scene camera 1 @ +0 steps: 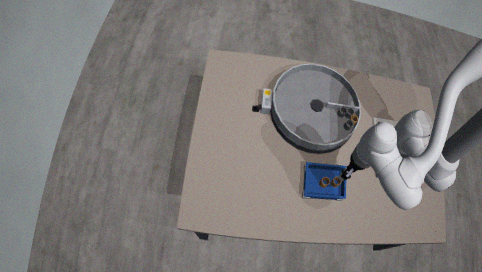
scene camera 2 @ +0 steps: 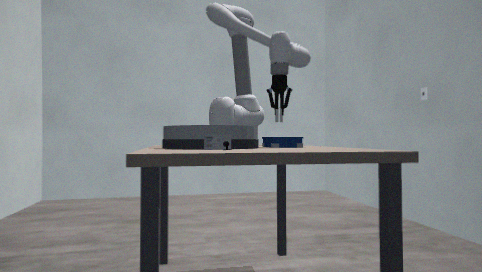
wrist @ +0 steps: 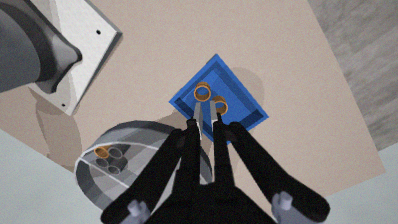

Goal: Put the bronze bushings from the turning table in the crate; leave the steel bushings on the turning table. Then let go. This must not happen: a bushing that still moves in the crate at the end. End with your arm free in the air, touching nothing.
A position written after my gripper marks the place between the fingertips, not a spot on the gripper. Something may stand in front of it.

In view: my gripper (wrist: 206, 108), a blue crate (wrist: 242, 107) and a grey turning table (scene camera 1: 309, 119).
The grey turning table also shows in the wrist view (wrist: 138, 156).
